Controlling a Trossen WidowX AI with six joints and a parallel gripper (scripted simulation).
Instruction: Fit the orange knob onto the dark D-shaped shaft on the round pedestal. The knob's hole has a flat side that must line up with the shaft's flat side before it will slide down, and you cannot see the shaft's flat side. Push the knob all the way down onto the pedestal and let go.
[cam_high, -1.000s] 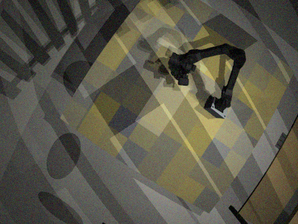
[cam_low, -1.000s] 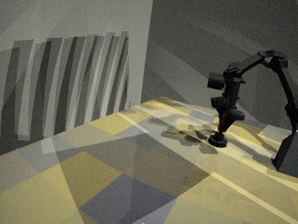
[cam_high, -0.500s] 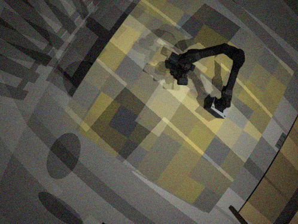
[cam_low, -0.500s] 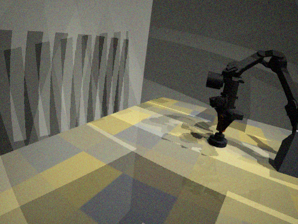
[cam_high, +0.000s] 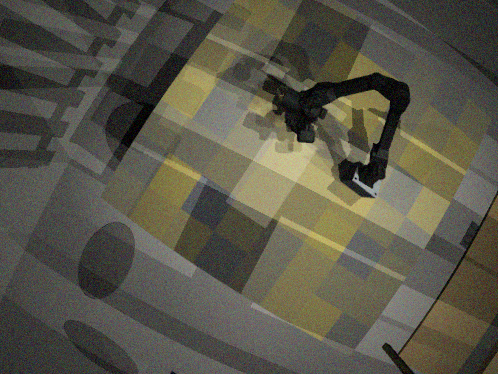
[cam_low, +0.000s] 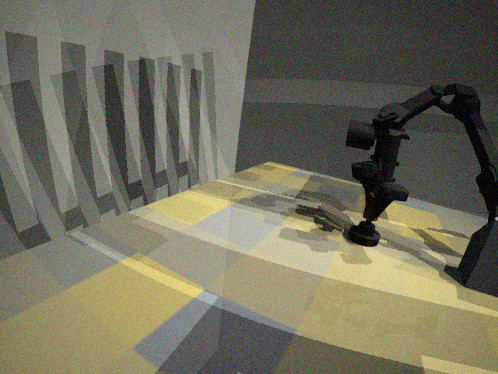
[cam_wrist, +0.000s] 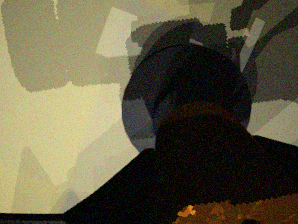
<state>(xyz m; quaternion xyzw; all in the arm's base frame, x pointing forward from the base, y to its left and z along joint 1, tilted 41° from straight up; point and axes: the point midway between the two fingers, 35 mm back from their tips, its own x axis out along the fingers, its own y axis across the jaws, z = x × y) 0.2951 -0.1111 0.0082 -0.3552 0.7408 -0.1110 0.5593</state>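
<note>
My gripper tip is 2 cm below the orange knob. Round my gripper tip: round dark pedestal: 4 cm below.
</note>
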